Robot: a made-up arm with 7 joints. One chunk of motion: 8 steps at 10 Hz.
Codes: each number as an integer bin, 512 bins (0 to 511) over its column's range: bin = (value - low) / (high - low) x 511, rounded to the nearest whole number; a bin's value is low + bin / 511 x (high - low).
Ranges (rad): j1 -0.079..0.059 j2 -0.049..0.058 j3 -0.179..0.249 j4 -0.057..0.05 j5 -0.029..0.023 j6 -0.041..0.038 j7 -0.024..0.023
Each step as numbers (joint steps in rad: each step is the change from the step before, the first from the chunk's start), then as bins.
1 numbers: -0.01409 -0.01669 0.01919 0.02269 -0.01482 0.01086 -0.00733
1 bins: 240 154 237 381 139 335 181
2 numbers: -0.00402 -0.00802 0.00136 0.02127 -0.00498 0.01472 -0.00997
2 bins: 278 196 215 374 236 360 153
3 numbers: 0.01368 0.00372 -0.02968 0.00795 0.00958 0.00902 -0.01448
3 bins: 343 252 178 310 379 324 104
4 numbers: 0.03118 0.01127 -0.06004 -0.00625 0.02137 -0.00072 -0.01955
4 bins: 408 288 142 242 495 261 48
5 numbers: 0.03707 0.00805 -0.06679 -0.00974 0.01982 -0.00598 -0.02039
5 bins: 430 272 134 226 480 227 39
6 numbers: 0.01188 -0.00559 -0.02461 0.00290 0.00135 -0.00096 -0.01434
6 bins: 337 207 184 286 298 259 105
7 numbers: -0.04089 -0.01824 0.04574 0.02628 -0.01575 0.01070 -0.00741
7 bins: 141 147 268 398 130 334 180
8 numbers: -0.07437 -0.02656 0.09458 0.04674 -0.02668 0.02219 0.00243
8 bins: 17 107 327 495 23 409 287
